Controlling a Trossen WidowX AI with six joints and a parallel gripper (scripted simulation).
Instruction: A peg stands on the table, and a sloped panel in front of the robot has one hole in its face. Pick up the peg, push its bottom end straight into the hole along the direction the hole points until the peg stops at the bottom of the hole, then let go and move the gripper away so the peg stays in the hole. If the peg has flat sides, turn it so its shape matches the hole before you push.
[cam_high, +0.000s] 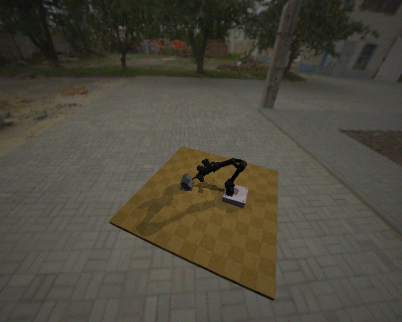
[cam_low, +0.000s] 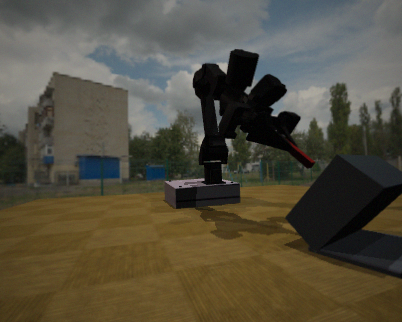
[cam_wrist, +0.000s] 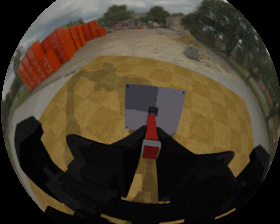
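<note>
Now: gripper tip 80 mm short of the dark sloped panel, 80 mm above it and 20 mm to the right of it. Round my gripper tip: red peg: 10 mm behind, 10 mm above; then flat panel foot: 140 mm below, 100 mm ahead, 30 mm to the left.
</note>
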